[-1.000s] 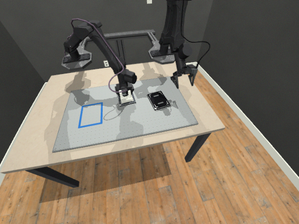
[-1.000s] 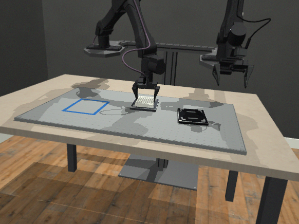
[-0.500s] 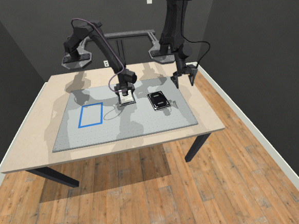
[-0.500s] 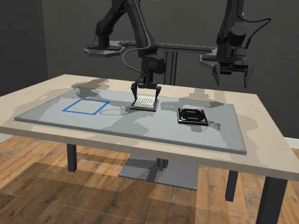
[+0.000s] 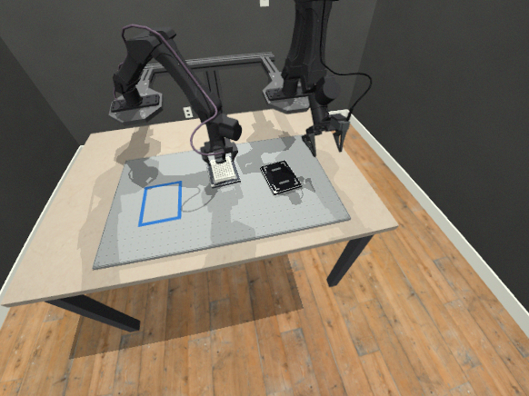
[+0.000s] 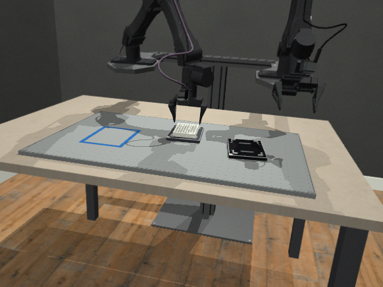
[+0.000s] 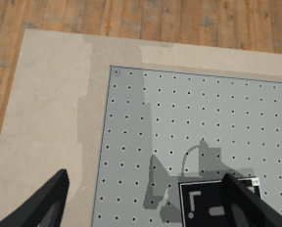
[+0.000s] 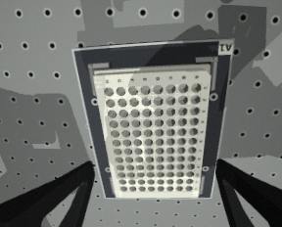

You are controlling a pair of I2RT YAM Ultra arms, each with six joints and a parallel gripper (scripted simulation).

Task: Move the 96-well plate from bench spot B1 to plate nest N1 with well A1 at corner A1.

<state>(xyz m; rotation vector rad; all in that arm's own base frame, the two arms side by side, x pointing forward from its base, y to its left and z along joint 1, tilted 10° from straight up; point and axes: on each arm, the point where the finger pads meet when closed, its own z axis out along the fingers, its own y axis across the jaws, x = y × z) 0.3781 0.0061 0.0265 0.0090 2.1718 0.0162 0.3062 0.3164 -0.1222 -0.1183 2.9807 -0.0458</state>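
The white 96-well plate is 380 mm to the right of my left hand, 160 mm below it and 130 mm behind it. From my left hand the other things lie so: black plate nest 180 mm below, 140 mm to the right, 70 mm behind.
Now: the white 96-well plate 3 cm below my right hand. The rest, counted from my right hand: black plate nest 6 cm ahead, 24 cm to the left, 5 cm below.
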